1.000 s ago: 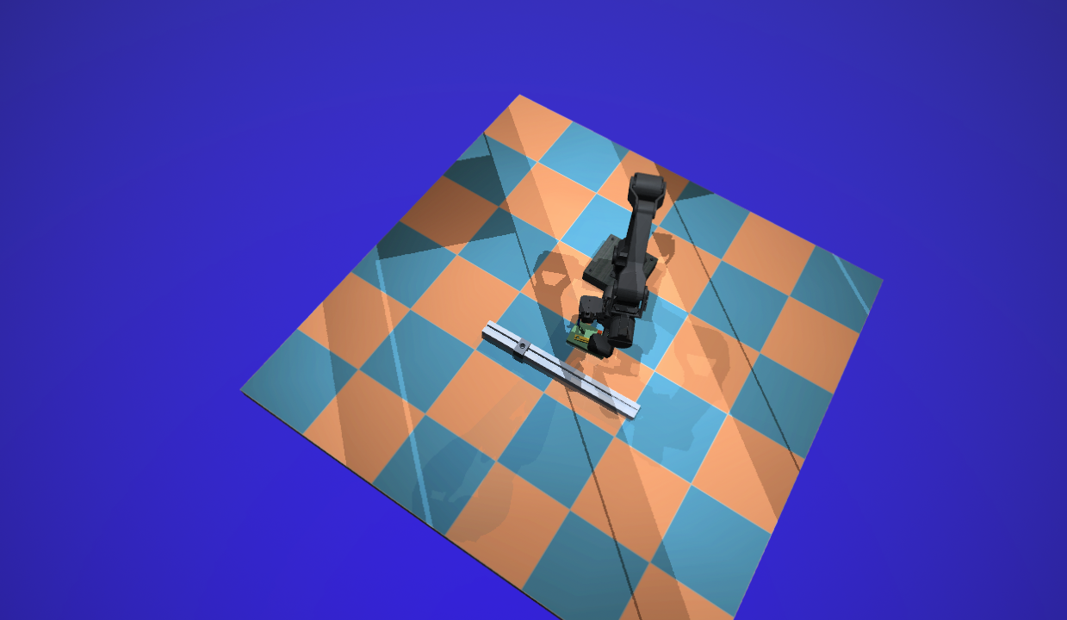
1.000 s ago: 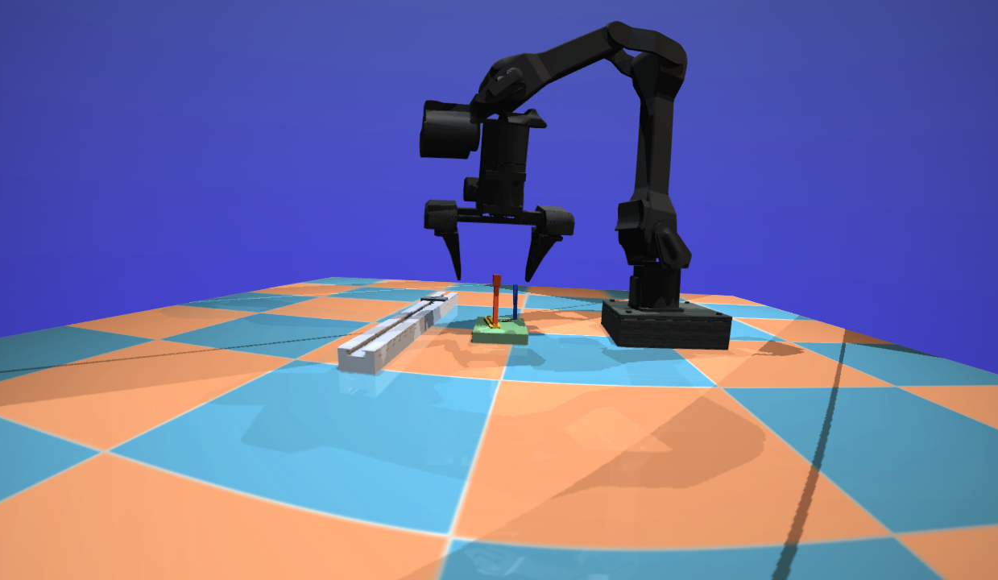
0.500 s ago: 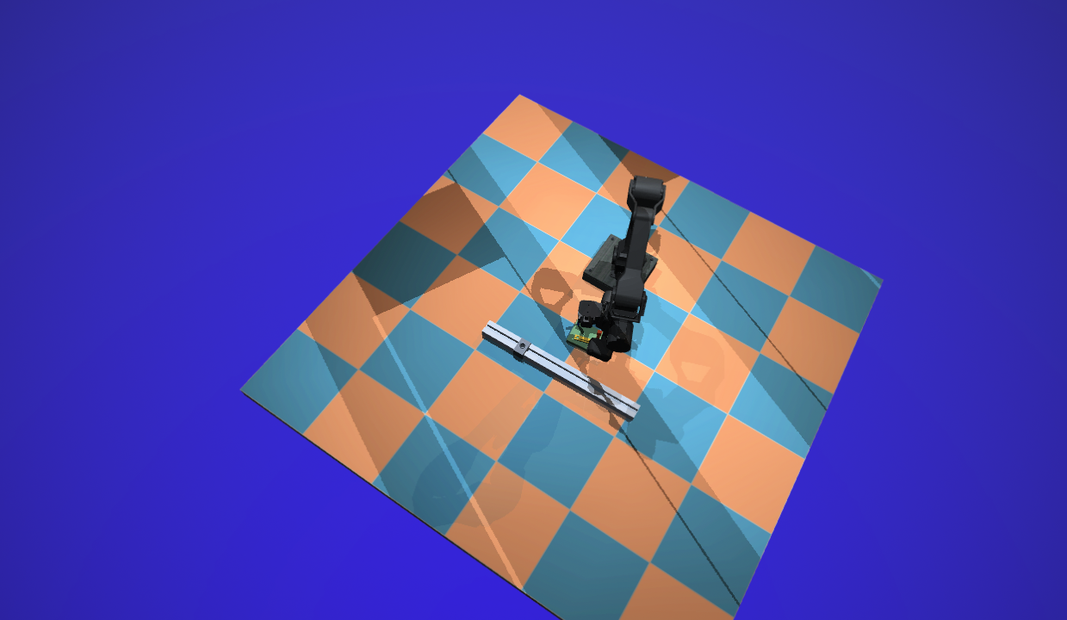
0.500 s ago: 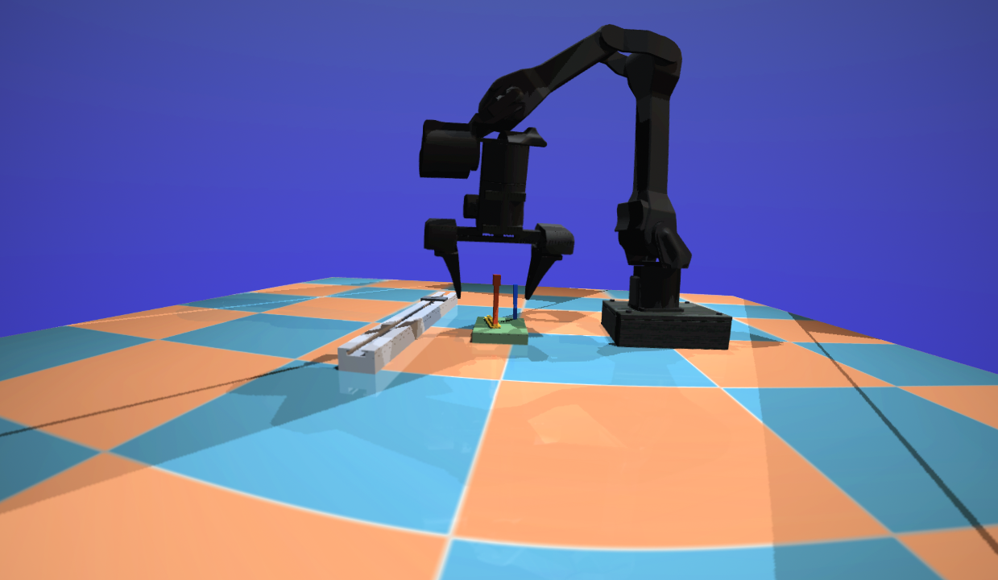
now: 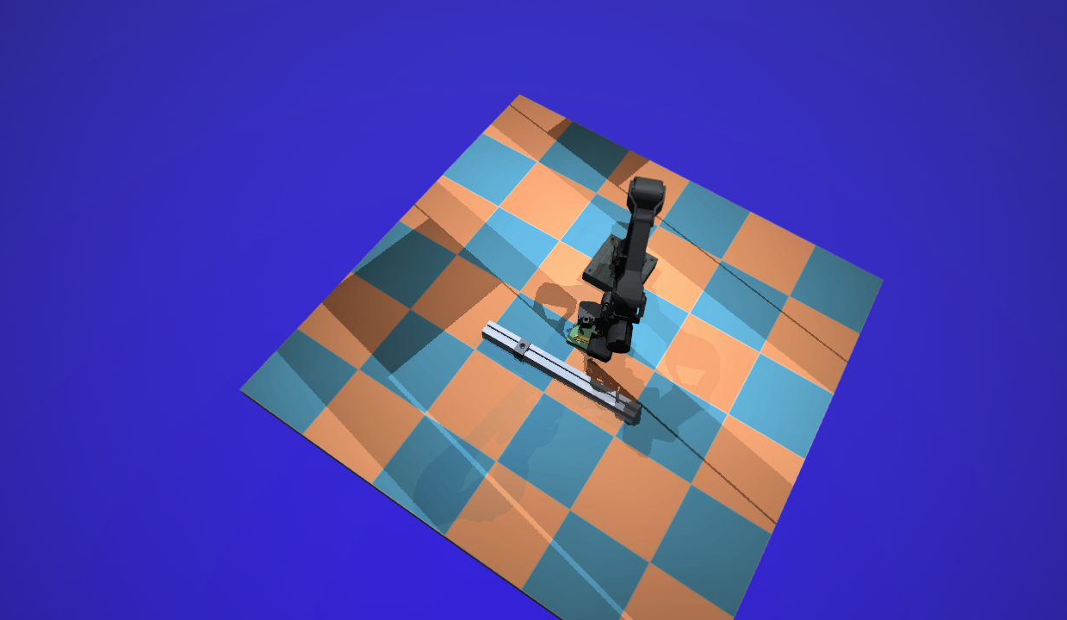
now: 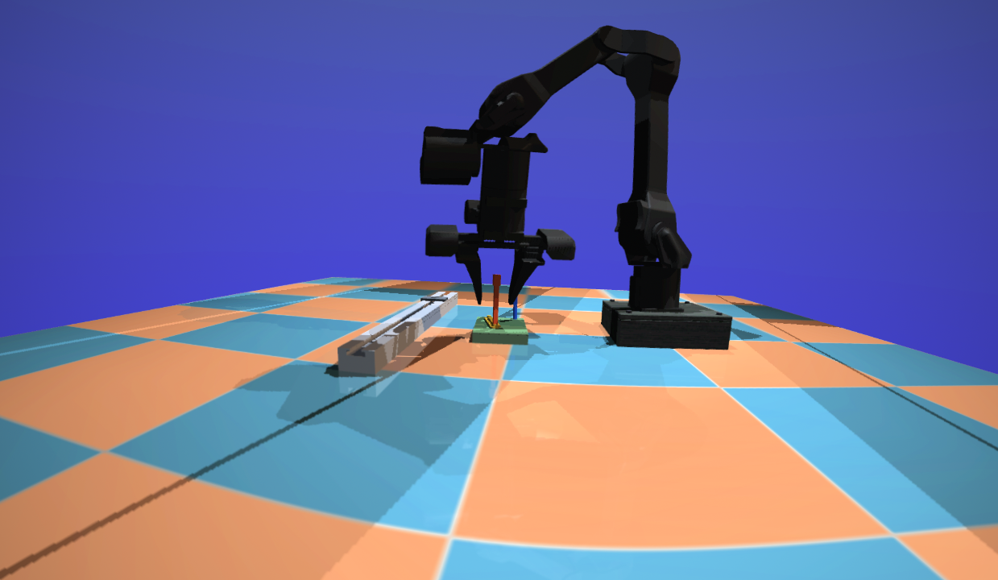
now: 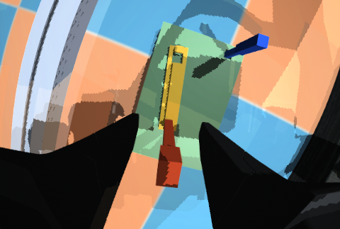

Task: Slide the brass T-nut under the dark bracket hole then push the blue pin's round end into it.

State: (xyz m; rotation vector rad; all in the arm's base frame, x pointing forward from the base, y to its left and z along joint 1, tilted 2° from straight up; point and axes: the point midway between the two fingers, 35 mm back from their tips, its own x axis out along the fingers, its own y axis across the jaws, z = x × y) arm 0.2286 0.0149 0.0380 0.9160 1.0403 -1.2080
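Right now my gripper tip is 40 mm to the left of the green tray, 40 mm above it and 20 mm past it. From my gripper tip the other things lie so: blue pin: 60 mm to the right, 30 mm behind, 20 mm below; brass T-nut: 20 mm to the right.
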